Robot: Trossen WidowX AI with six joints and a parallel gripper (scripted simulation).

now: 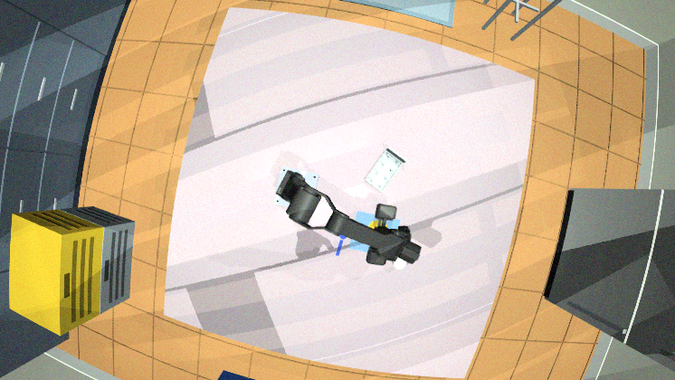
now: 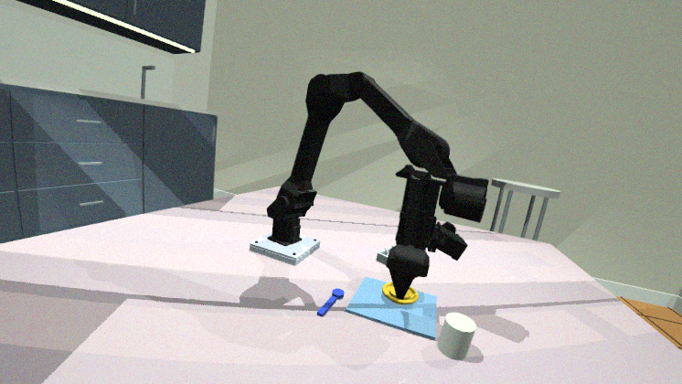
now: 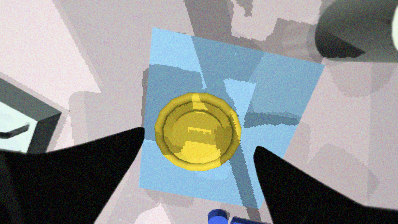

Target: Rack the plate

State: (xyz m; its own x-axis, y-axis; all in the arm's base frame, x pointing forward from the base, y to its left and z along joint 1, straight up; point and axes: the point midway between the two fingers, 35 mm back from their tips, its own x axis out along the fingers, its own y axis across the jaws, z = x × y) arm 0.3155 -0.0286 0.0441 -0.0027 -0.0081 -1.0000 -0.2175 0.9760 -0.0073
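Now: the yellow plate 20 mm below my gripper tip. From my gripper tip the other things lie so: blue spoon 100 mm behind, 80 mm to the right, 30 mm below; then pale cup 110 mm ahead, 70 mm to the right, 10 mm below; then light blue mat 30 mm below, 20 mm to the right.
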